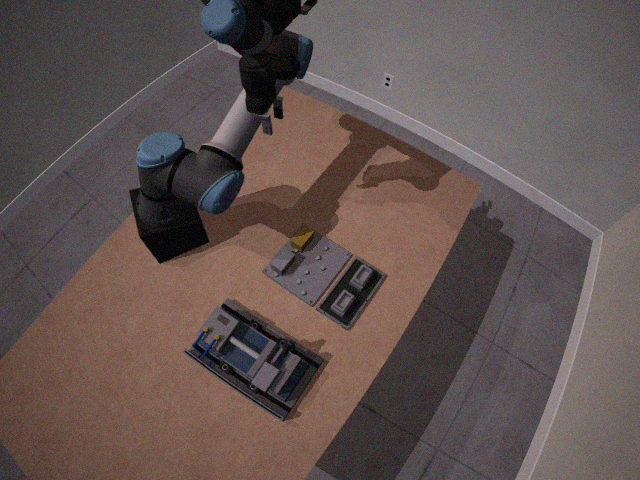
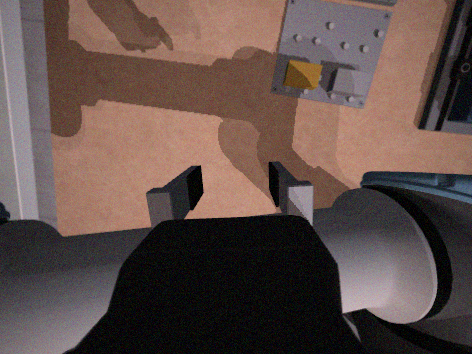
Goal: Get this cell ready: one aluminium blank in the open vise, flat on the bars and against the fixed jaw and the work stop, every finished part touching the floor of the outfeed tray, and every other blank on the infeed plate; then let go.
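Frame: origin at the arm's base, x back, y left, z down, level; metres.
Seen in the pictures: end effector, tool point: (image 1: 272, 120) (image 2: 234, 183); arm's base, origin of the base link: (image 1: 163, 206).
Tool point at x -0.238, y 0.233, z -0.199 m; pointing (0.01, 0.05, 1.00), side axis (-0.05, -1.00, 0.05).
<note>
Offsets run from my tool point to a thing's top centre. "spot": to the spot under its first point.
My gripper (image 1: 272, 116) (image 2: 235, 185) is open and empty, high above the table, away from the parts. A grey blank {dx -0.111, dy -0.190, dz +0.292 m} (image 1: 282, 263) (image 2: 347, 81) and a yellow, brass-coloured block {dx -0.127, dy -0.103, dz +0.292 m} (image 1: 302, 239) (image 2: 303, 75) sit side by side on the pegged infeed plate {dx -0.167, dy -0.155, dz +0.328 m} (image 1: 333, 266) (image 2: 345, 15). Two pale finished parts with pockets {spot: dx -0.317, dy -0.140, dz +0.308 m} (image 1: 360, 276) {spot: dx -0.304, dy -0.230, dz +0.309 m} (image 1: 342, 303) lie apart in the dark outfeed tray (image 1: 361, 297). A light grey block {dx -0.227, dy -0.495, dz +0.220 m} (image 1: 266, 375) sits in the vise {dx -0.162, dy -0.460, dz +0.236 m} (image 1: 224, 320) (image 2: 445, 85), beside a jaw. Its contact with the bars, fixed jaw and work stop is too small to tell.
Two blue rods with yellow ends (image 1: 198, 338) (image 1: 209, 346) are at the vise's left end. The robot's black base (image 1: 170, 229) stands left of the infeed plate. The outfeed tray lies close beside the infeed plate. A wall socket (image 1: 387, 80) is at the back.
</note>
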